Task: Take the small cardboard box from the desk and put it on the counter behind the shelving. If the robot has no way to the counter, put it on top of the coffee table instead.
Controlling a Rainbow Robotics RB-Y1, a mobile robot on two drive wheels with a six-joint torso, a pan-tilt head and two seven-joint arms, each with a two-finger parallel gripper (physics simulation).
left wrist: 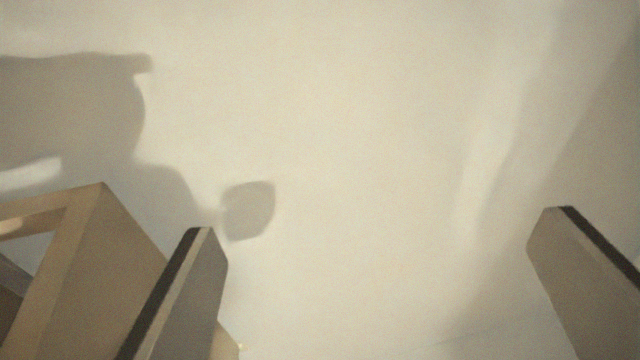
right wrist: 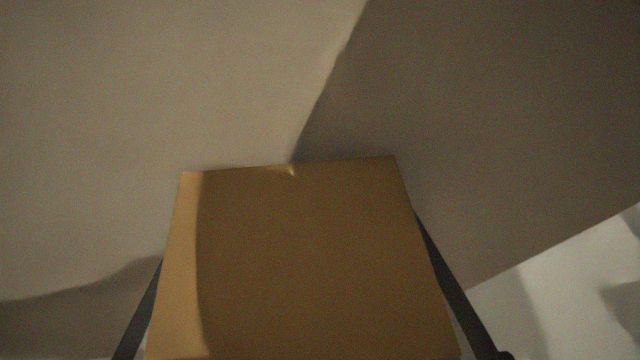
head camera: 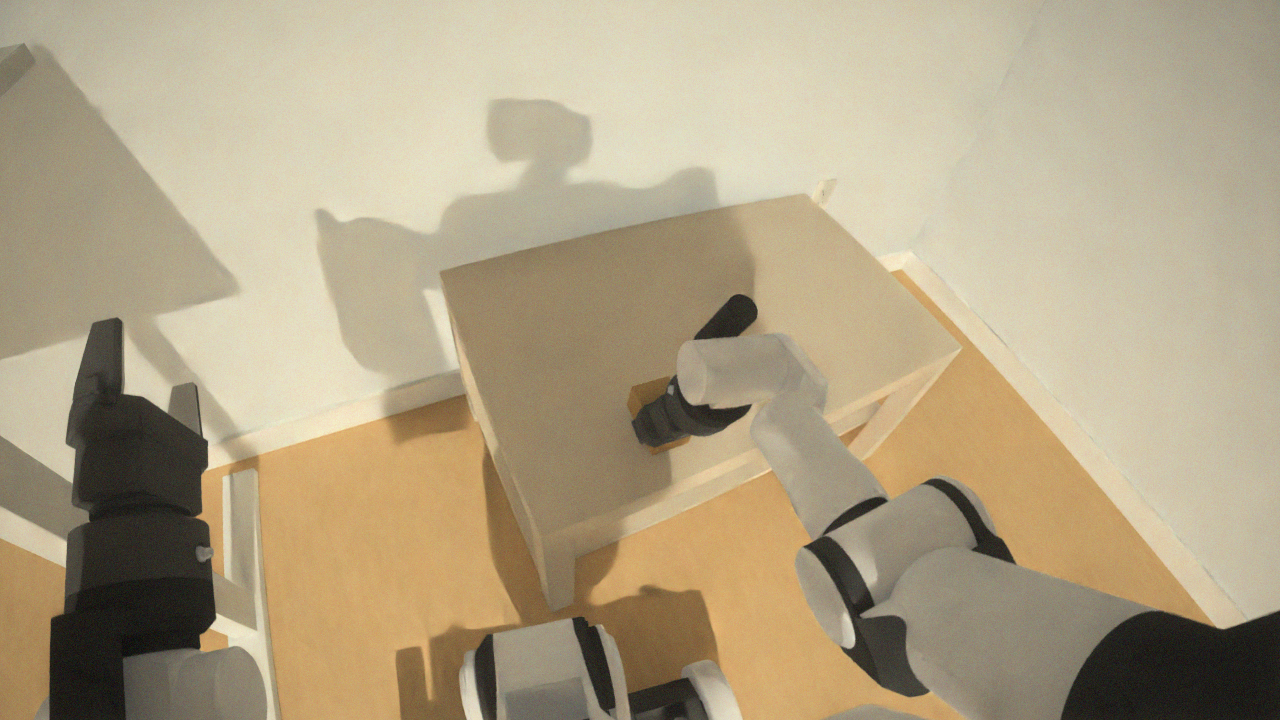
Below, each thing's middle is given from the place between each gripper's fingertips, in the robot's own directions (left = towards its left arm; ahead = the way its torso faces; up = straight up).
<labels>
My left gripper is now 8 cm short of the small cardboard box [head camera: 645, 393], 50 cm to the left of it and 34 cm above it.
Now: right hand 20 mm below the small cardboard box and 10 mm short of it.
</labels>
